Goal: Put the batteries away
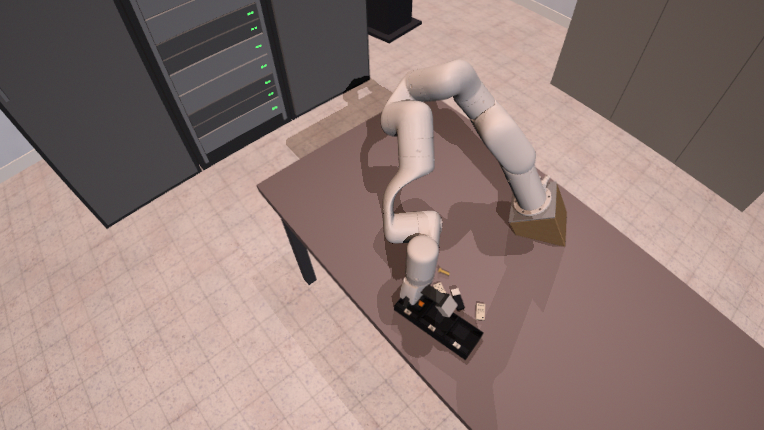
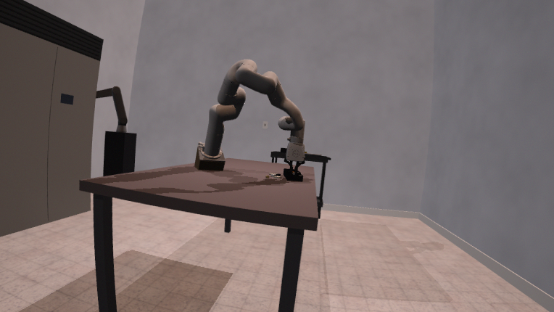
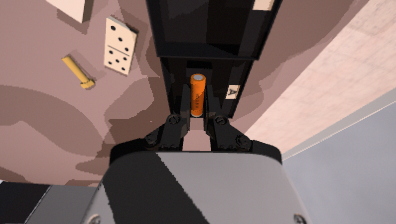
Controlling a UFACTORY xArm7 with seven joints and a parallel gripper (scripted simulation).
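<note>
Right now my hand is 2 cm above the orange battery. From my hand the other things lie so: black 9V battery (1 cm to the right, 4 cm below); black bin row (8 cm to the left, 4 cm below); black-and-white stick (10 cm behind, 8 cm to the left, 5 cm below).
</note>
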